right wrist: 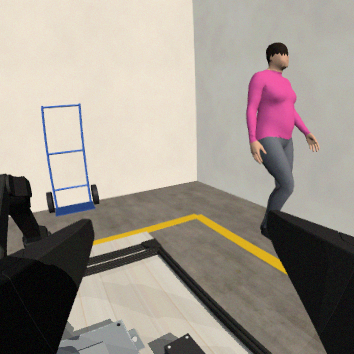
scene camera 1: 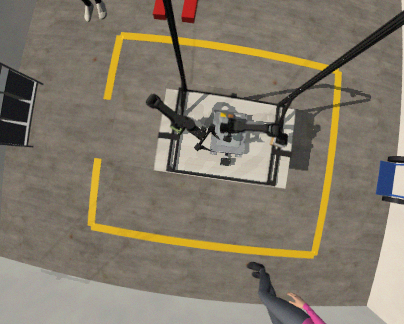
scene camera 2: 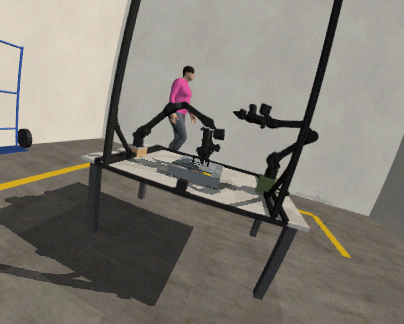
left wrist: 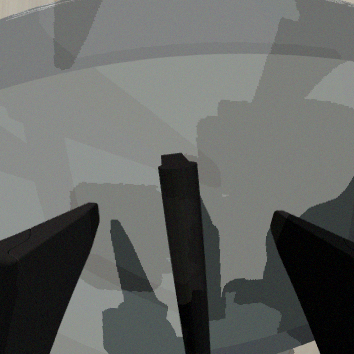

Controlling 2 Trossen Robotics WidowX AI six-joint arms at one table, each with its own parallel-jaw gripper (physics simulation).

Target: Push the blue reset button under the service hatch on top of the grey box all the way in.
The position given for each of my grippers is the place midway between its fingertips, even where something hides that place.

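My left gripper (left wrist: pixel 187 216) is open and my left gripper holds nothing. My right gripper (right wrist: pixel 180 224) is open too, and my right gripper holds nothing. There's also a service hatch (left wrist: pixel 187 157).
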